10 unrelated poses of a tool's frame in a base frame.
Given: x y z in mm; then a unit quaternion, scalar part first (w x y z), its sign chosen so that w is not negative.
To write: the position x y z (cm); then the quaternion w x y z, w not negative. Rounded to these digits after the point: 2 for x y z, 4 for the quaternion.
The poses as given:
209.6, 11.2, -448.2, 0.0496, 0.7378, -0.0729, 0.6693
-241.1, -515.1, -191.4, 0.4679, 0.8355, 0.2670, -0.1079
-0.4, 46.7, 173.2, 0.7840, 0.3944, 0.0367, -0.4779
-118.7, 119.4, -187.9, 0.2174, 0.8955, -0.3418, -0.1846
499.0, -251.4, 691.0, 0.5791, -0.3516, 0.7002, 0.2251
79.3, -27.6, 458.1, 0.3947, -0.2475, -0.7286, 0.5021
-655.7, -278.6, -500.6, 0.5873, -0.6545, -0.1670, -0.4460
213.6, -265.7, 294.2, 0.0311, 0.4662, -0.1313, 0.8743
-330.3, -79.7, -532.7, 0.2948, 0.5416, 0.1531, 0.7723
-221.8, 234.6, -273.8, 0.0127, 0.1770, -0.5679, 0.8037
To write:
20.96, 1.12, -44.82, 0.0496, 0.7378, -0.0729, 0.6693
-24.11, -51.51, -19.14, 0.4679, 0.8355, 0.2670, -0.1079
-0.04, 4.67, 17.32, 0.7840, 0.3944, 0.0367, -0.4779
-11.87, 11.94, -18.79, 0.2174, 0.8955, -0.3418, -0.1846
49.90, -25.14, 69.10, 0.5791, -0.3516, 0.7002, 0.2251
7.93, -2.76, 45.81, 0.3947, -0.2475, -0.7286, 0.5021
-65.57, -27.86, -50.06, 0.5873, -0.6545, -0.1670, -0.4460
21.36, -26.57, 29.42, 0.0311, 0.4662, -0.1313, 0.8743
-33.03, -7.97, -53.27, 0.2948, 0.5416, 0.1531, 0.7723
-22.18, 23.46, -27.38, 0.0127, 0.1770, -0.5679, 0.8037

